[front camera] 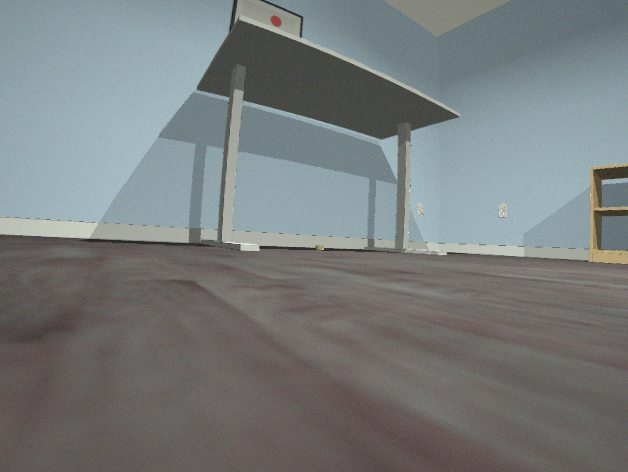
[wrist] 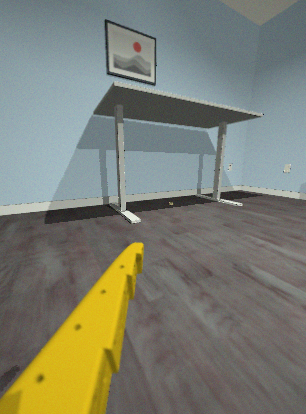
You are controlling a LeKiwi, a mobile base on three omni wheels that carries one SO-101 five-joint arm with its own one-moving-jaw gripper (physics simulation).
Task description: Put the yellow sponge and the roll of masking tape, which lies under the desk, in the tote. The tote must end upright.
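Frame: origin at the arm's base, x up, y right, z ahead, level; metres.
Seen in the pictures: hand, its tool point: (wrist: pixel 142 254).
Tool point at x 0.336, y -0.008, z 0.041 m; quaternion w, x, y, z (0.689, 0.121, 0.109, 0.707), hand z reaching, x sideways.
Note:
A point is followed by its place in that frame.
A small tan-yellow thing, the roll of masking tape by its place and colour, (front camera: pixel 319 247) @[x -0.076, y 0.102, z 1.908 m] (wrist: pixel 171 203) @[x -0.071, y 0.109, z 1.913 m] lies far off on the floor under the desk (front camera: pixel 324 76) @[x 0.836, y 0.070, z 1.631 m] (wrist: pixel 175 107) @[x 0.836, y 0.103, z 1.643 m], between its two legs and near the wall. It is too small to make out its shape. My gripper is open and empty: in the wrist view one notched yellow jaw shows at the lower left, its tip pointing up towards the desk, and the moving jaw is out of the picture. The gripper is far from the tape. The sponge and the tote do not show in these views.
The desk's left leg (front camera: pixel 230 162) @[x 0.316, y -0.364, z 1.546 m] (wrist: pixel 120 160) @[x 0.392, y -0.368, z 1.544 m] and right leg (front camera: pixel 403 192) @[x 0.326, y 0.682, z 2.185 m] (wrist: pixel 219 165) @[x 0.347, y 0.686, z 2.181 m] stand on long flat feet that reach out over the floor. A wooden shelf unit (front camera: pixel 595 218) @[x 0.194, y 1.892, z 1.708 m] stands at the far right. A framed picture (wrist: pixel 131 55) @[x 1.445, y -0.337, z 2.067 m] hangs above the desk.

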